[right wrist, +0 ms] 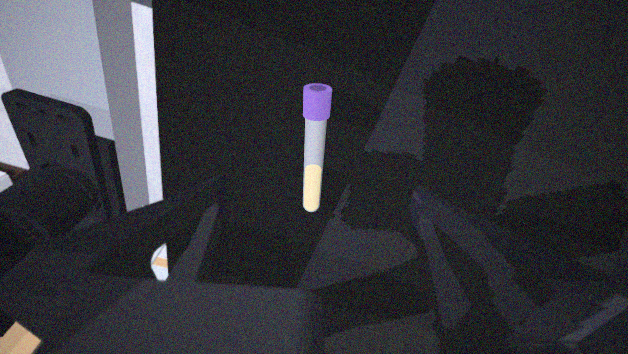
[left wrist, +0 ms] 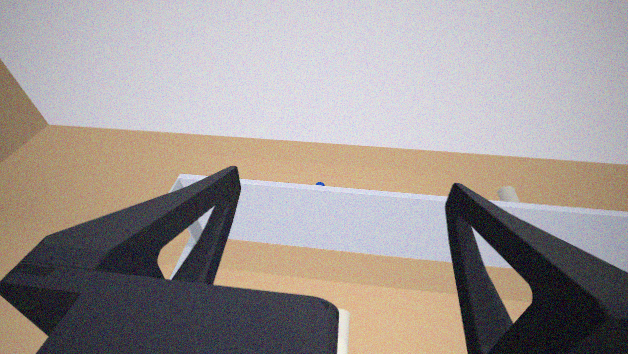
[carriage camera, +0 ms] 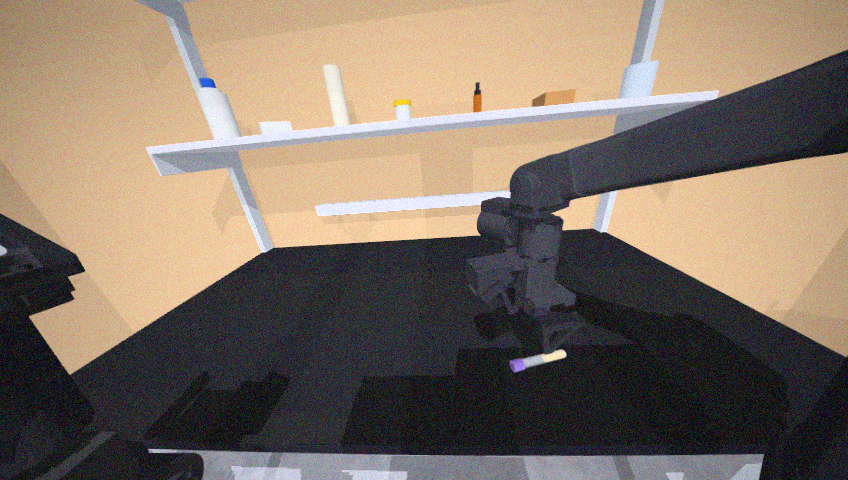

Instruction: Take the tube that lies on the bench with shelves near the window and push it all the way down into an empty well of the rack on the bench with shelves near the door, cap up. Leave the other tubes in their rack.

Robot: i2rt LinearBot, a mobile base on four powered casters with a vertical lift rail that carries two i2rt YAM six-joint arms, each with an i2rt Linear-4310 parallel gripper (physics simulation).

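Frame: origin at the left arm's base, x ahead, y left, z up, level; millimetres.
Seen in the pictures: left gripper, fingertip midpoint: [left wrist: 341, 185]; right gripper, fingertip midpoint: [right wrist: 319, 190] [carriage camera: 528, 331]; right arm's base, link origin: [right wrist: 75, 183].
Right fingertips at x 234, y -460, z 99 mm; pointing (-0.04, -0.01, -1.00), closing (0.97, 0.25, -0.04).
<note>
Pixels of each thing's middle, then the offset from my right fingertips to it. "spot": a spot on its surface instead. Level surfaces: height alone.
- tube, body centre: [right wrist: 313, 158] [carriage camera: 539, 359] 27 mm right, 1 mm back, 71 mm down
- dark bench, surface height: 80 mm down
- blue-capped bottle, surface spot: [carriage camera: 220, 113] spot: 799 mm left, 447 mm ahead, 459 mm up
- cream cylinder, surface spot: [carriage camera: 336, 95] spot: 437 mm left, 486 mm ahead, 477 mm up
- yellow-lidded jar, surface spot: [carriage camera: 402, 110] spot: 232 mm left, 428 mm ahead, 411 mm up
- orange bottle, surface spot: [carriage camera: 477, 101] spot: 11 mm left, 471 mm ahead, 420 mm up
- brown box, surface spot: [carriage camera: 556, 98] spot: 189 mm right, 410 mm ahead, 400 mm up
The tube [carriage camera: 537, 360] [right wrist: 314, 142] has a purple cap and pale yellow contents at its rounded end. It lies on the dark bench [carriage camera: 357, 321], cap to the left in the carriage view. My right gripper [carriage camera: 529, 331] [right wrist: 319, 190] is open and points down close above and behind the tube. In the right wrist view its fingers stand wide on either side of the tube's rounded end, with the cap farther up the picture; whether they touch it cannot be told. My left gripper [left wrist: 341, 185] is open and empty, high and facing the shelf. The rack near the door does not show.
A shelf [carriage camera: 428, 121] [left wrist: 340, 220] above the bench bears a blue-capped bottle [carriage camera: 220, 113], a cream cylinder [carriage camera: 336, 95], a yellow-lidded jar [carriage camera: 402, 110], an orange bottle [carriage camera: 477, 101] and a brown box [carriage camera: 556, 98]. A white rail [carriage camera: 410, 203] is low on the wall. Shelf posts stand at both sides.
</note>
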